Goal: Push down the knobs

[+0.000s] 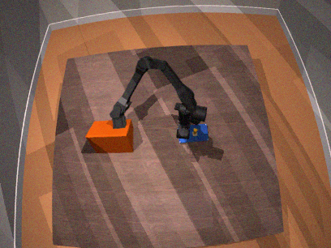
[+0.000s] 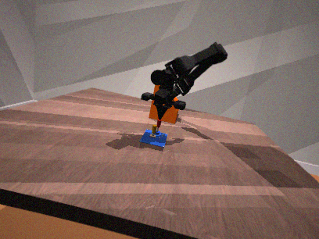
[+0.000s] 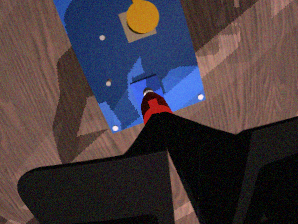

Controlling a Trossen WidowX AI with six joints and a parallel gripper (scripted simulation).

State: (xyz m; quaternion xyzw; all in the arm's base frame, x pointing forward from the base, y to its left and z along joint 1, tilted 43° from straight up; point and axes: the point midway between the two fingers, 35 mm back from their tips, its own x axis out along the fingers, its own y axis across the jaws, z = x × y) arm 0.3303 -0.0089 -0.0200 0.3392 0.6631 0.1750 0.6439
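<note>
Right now the red knob is 2 cm below my gripper tip. From my gripper tip the other things lie so: yellow knob (6 cm ahead, 3 cm below, 1 cm to the right).
</note>
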